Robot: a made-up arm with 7 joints.
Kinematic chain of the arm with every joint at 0, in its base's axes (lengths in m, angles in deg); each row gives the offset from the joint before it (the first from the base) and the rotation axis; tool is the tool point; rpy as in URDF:
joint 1: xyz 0 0 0.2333 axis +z
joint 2: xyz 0 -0.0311 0.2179 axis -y
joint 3: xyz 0 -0.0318 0.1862 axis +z
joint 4: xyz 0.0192 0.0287 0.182 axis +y
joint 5: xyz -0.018 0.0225 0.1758 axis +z
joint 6: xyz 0 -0.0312 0.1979 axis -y
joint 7: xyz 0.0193 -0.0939 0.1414 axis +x
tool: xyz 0 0 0 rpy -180 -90 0
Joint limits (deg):
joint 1: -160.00..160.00
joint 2: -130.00..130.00
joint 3: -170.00..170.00
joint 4: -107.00..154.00
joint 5: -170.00..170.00
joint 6: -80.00..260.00
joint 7: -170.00..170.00
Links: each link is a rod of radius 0.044 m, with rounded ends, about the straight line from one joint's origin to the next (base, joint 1, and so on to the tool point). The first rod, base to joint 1, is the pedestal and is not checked.
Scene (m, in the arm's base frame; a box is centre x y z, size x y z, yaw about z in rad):
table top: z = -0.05
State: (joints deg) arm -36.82 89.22 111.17 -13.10 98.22 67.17 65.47
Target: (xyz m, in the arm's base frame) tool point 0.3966 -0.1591 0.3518
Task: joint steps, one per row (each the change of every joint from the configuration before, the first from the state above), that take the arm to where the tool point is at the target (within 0.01 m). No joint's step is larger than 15 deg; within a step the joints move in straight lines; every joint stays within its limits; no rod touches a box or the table.
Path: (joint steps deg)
1: 13.32 3.12 -5.08 -10.43 -8.91 2.05 0.00
2: 13.31 3.12 -5.08 -10.44 -8.90 2.05 0.00
3: 13.32 3.11 -5.09 -10.43 -8.91 2.05 0.00
4: 13.32 3.12 -5.08 -10.43 -8.91 2.06 0.00
5: 13.32 3.12 -5.08 -10.44 -8.90 2.05 0.00
6: 13.31 3.12 -5.08 -10.43 -8.91 2.05 0.00
7: 13.32 3.12 -5.08 -10.43 -8.91 2.05 0.00
8: 13.32 3.11 -5.09 -10.44 -8.90 2.05 0.00
9: 13.32 3.12 -5.08 -10.43 -8.91 2.05 0.00

